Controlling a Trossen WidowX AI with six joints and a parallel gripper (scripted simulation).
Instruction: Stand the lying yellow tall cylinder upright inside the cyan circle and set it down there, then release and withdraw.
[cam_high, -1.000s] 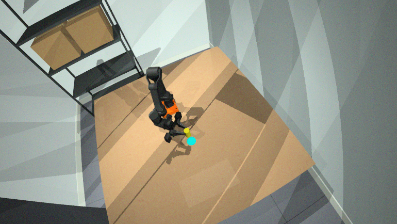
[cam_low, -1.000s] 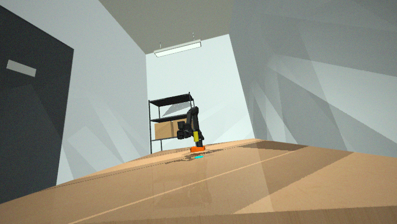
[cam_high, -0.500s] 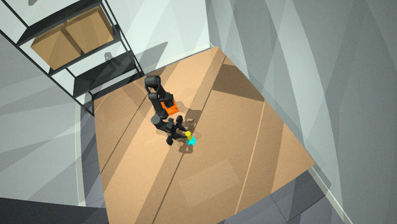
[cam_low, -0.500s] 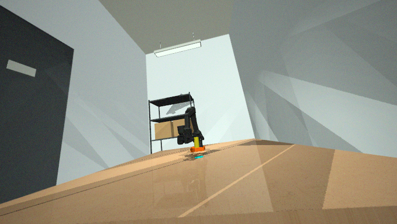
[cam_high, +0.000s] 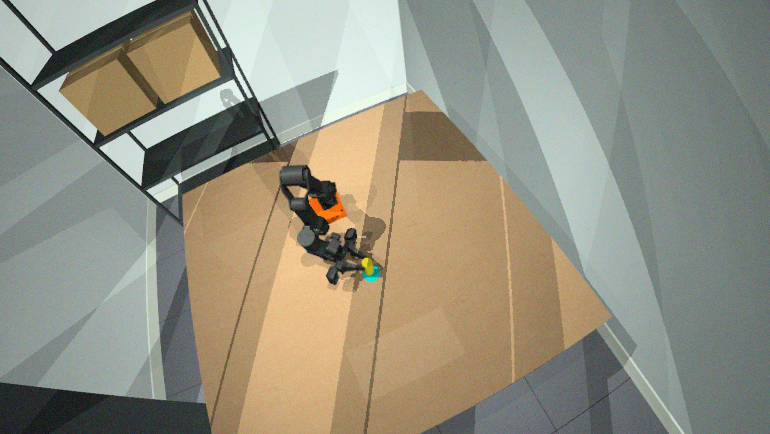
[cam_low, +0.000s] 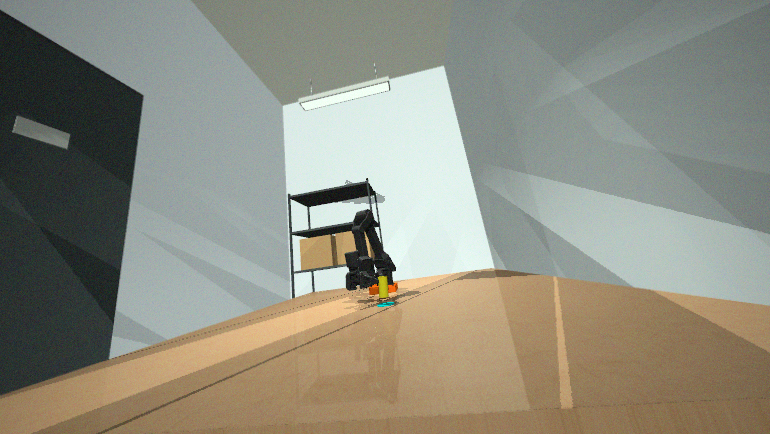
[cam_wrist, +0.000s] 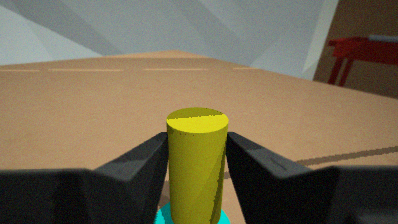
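Now: the cyan circle 8 cm below my gripper tip. Also, from my gripper tip: yellow tall cylinder (2 cm below).
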